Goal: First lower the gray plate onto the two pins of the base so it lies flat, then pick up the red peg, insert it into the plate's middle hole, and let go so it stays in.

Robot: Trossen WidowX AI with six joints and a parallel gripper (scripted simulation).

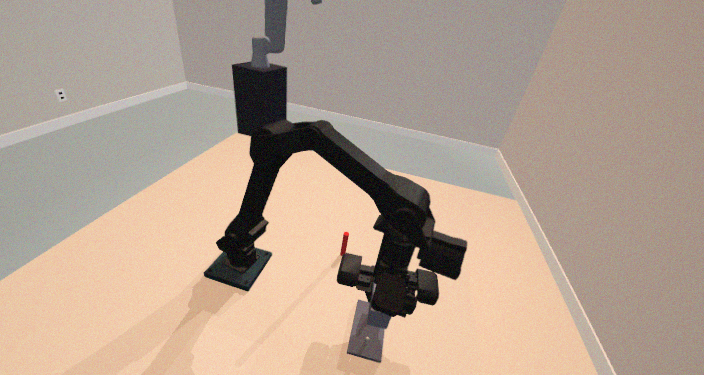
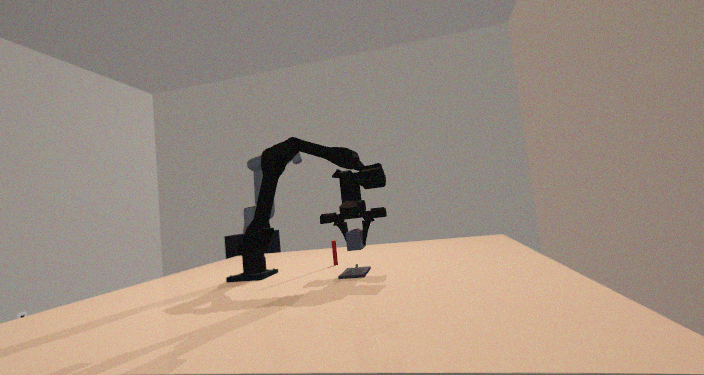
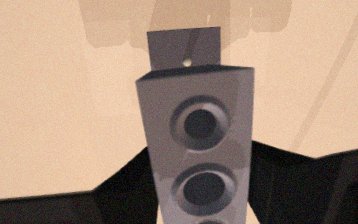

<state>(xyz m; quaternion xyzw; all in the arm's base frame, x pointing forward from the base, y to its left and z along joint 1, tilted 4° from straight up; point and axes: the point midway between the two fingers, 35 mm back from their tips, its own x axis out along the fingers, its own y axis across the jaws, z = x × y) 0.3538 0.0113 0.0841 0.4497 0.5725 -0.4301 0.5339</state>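
Right now the flat base is 7 cm below my gripper tip and 2 cm to the right of it. The rest, counted from my gripper tip: gray plate: 3 cm above; red peg: 14 cm to the left, 14 cm behind, 3 cm below.
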